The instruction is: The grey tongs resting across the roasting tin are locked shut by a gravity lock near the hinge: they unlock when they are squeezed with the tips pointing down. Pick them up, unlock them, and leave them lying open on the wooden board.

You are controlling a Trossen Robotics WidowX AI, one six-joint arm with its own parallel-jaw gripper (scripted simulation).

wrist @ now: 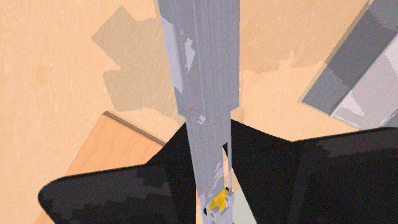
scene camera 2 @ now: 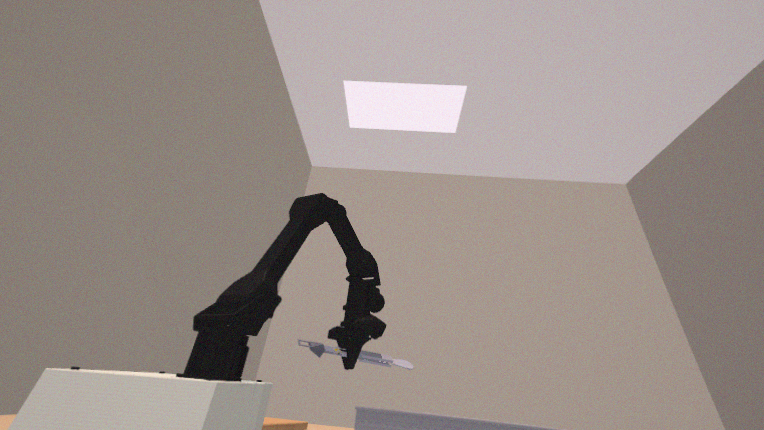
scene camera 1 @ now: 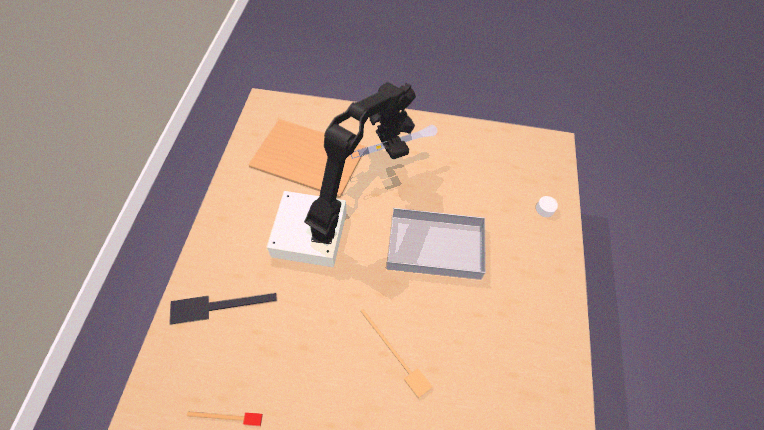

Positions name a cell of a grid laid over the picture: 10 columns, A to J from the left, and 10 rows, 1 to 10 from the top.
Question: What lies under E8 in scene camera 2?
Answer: My gripper.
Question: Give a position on a roasting tin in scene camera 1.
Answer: At F6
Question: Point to a wooden board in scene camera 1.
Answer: D4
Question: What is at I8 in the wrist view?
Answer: My gripper.
